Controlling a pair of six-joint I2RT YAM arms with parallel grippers.
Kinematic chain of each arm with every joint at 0, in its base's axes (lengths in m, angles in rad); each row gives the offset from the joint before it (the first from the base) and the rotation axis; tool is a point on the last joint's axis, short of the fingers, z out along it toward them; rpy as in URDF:
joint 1: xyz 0 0 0.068 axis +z
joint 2: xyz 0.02 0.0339 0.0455 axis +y
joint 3: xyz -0.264 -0.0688 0 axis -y
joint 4: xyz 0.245 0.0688 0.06 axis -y
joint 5: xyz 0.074 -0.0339 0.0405 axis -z
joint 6: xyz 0.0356 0 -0.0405 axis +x
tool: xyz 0 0 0 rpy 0 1.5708 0
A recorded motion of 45 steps. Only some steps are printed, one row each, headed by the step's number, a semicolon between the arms.
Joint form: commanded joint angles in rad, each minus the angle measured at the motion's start. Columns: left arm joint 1, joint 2, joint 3, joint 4, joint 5, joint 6; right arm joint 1, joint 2, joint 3, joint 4, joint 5, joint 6.
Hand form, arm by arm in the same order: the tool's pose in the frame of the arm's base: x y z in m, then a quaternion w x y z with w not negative. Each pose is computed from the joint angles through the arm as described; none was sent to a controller.
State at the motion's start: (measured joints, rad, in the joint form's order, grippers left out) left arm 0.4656 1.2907 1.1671 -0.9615 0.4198 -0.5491; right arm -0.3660 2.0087 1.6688 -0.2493 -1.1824 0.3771
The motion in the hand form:
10: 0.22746 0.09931 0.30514 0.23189 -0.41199 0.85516 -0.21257; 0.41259 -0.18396 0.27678 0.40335 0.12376 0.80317 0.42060
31: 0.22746 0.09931 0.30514 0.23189 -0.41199 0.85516 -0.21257; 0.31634 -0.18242 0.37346 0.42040 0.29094 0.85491 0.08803
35: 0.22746 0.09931 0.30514 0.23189 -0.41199 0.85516 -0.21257; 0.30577 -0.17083 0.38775 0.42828 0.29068 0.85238 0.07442
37: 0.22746 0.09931 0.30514 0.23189 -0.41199 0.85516 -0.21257; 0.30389 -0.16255 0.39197 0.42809 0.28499 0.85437 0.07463
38: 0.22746 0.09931 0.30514 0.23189 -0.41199 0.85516 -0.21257; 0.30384 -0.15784 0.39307 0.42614 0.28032 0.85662 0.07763
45: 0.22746 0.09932 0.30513 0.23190 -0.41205 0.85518 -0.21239; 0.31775 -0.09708 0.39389 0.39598 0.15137 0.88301 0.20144
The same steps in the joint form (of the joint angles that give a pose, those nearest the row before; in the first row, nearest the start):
10: 0.0054 0.0004 0.0095 -0.0015 0.0061 0.0134; -0.1213 -0.0175 0.0042 -0.1148 0.1454 -0.0282
31: 0.0054 0.0004 0.0095 -0.0015 0.0061 0.0134; -0.1888 -0.3540 0.0217 -0.5173 0.8507 -0.1266
35: 0.0054 0.0004 0.0095 -0.0015 0.0061 0.0134; -0.1732 -0.4036 0.0217 -0.5444 0.8858 -0.1217
37: 0.0054 0.0004 0.0095 -0.0015 0.0061 0.0134; -0.1545 -0.4204 0.0218 -0.5593 0.8946 -0.1202
38: 0.0054 0.0004 0.0095 -0.0015 0.0061 0.0134; -0.1427 -0.4261 0.0218 -0.5684 0.8942 -0.1202
45: 0.0053 0.0004 0.0095 -0.0015 0.0057 0.0133; 0.0179 -0.4391 0.0213 -0.6332 0.6805 -0.1671

